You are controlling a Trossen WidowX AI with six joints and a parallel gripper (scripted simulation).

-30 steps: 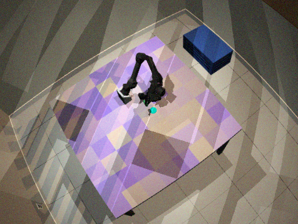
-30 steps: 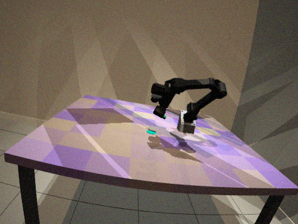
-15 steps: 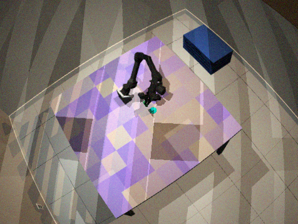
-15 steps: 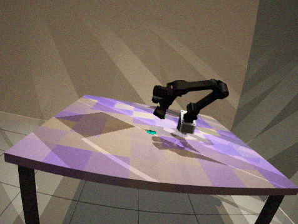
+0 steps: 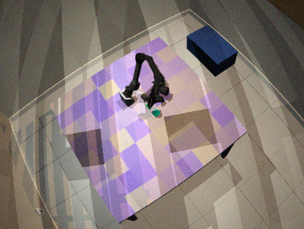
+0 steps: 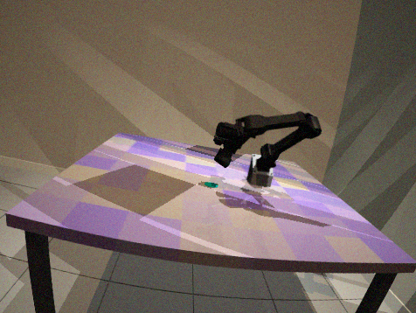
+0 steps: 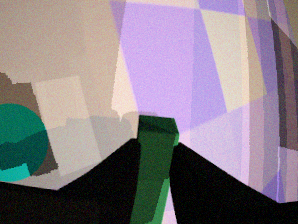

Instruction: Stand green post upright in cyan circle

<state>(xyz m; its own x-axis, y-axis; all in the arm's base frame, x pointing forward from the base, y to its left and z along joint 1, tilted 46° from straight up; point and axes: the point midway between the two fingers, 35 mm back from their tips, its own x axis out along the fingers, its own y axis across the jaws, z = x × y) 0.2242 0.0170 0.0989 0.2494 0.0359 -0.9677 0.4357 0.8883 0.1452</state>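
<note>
My gripper tip is now 2 cm short of the cyan circle, 4 cm to the right of it and 12 cm above it. The rest, counted from my gripper tip: green post (2 cm behind, 1 cm below).
</note>
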